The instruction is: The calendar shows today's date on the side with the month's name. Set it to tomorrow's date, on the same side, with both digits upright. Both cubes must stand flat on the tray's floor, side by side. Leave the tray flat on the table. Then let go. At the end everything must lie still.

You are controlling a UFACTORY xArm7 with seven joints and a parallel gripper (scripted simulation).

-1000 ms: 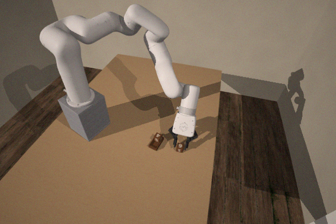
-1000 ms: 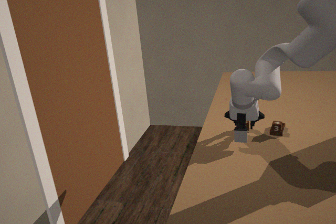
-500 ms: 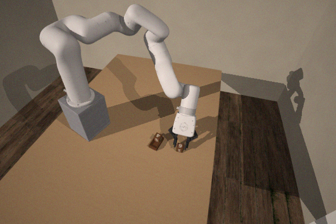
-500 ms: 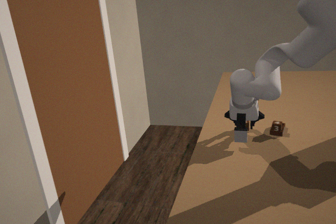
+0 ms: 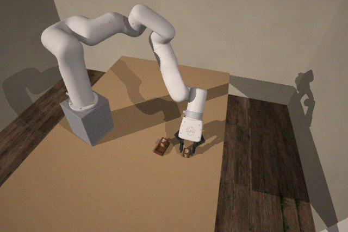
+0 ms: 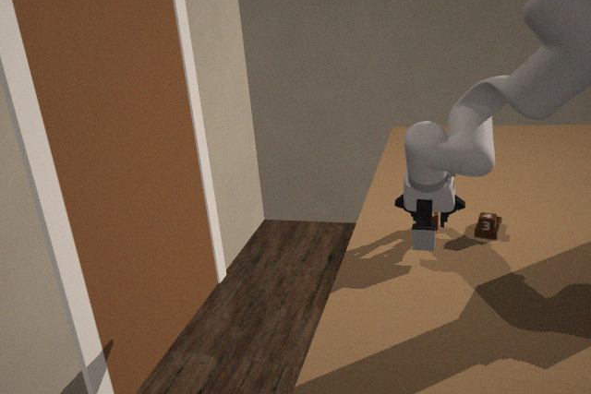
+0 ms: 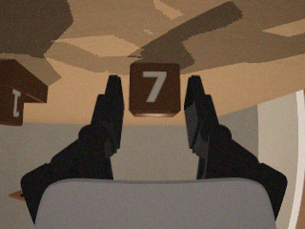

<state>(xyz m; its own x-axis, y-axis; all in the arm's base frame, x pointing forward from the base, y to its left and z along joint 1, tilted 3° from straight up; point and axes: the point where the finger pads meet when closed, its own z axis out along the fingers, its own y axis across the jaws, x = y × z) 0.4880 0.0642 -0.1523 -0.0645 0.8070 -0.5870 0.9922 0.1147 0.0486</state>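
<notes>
Right now my hand is 1 cm to the left of the digit cube and 1 cm above it. The rest, counted from my hand: brown calendar tray 12 cm behind, 2 cm to the right, 2 cm below.
</notes>
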